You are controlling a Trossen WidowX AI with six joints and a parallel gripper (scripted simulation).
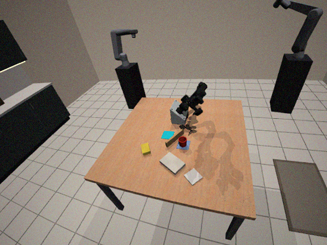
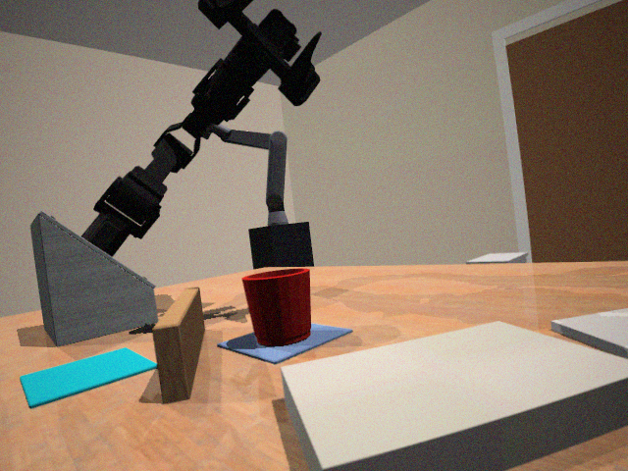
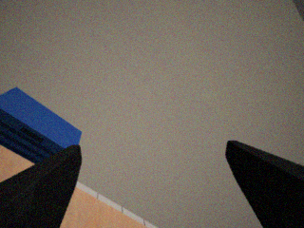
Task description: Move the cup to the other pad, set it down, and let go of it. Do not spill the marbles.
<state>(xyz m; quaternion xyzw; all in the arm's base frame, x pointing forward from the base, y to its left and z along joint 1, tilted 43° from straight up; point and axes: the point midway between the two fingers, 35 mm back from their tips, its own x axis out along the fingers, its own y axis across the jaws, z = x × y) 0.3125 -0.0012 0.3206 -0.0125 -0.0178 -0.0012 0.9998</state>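
Now: the red cup 70 mm to the right of my gripper tip and 350 mm below it. Round my gripper tip: green marble 10 mm ahead, 80 mm to the right, 370 mm below; then cyan pad 80 mm behind, 260 mm to the right, 400 mm below; then brown wooden block 40 mm behind, 160 mm to the right, 370 mm below.
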